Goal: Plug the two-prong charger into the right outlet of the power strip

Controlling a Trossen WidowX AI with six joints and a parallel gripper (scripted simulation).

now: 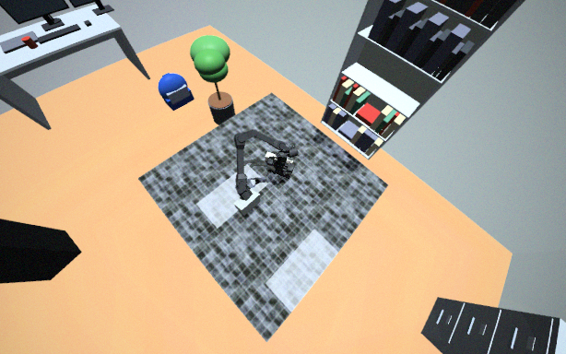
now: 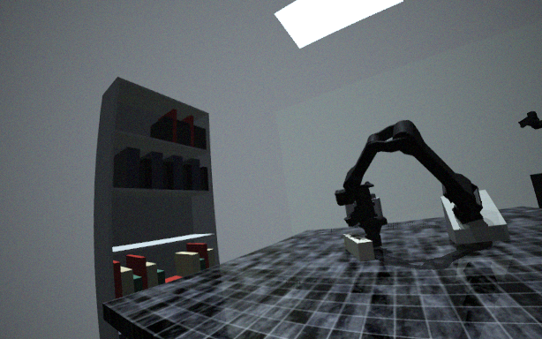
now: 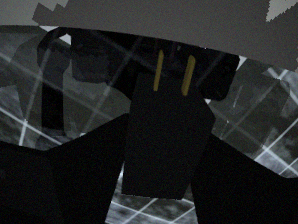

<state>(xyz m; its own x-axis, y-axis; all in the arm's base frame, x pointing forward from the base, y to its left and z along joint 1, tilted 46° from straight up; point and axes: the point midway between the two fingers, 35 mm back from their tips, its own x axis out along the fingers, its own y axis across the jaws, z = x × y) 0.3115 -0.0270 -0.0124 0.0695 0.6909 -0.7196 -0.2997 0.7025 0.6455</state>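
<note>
Right now my gripper tip is 20 mm short of the two-prong charger, 10 mm to the right of it and 10 mm below it.
</note>
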